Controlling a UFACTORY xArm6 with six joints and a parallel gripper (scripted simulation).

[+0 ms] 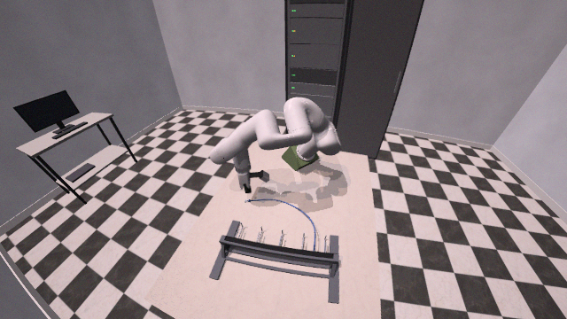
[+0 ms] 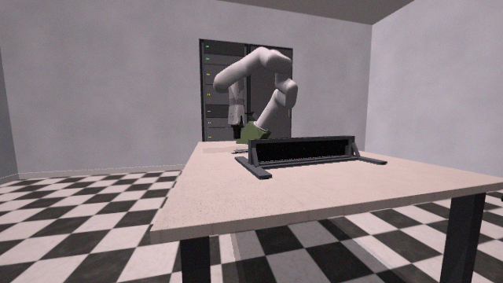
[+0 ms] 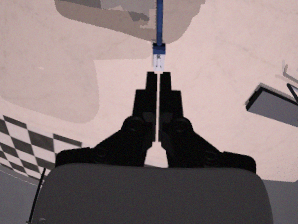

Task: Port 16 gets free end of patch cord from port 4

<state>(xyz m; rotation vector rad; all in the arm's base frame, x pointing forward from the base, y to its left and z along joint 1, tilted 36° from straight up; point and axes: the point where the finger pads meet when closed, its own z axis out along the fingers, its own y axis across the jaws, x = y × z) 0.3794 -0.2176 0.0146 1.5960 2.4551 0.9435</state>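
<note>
Now: hand 9 cm above the free plug end, 2 cm to the left of it and 1 cm short of it.
</note>
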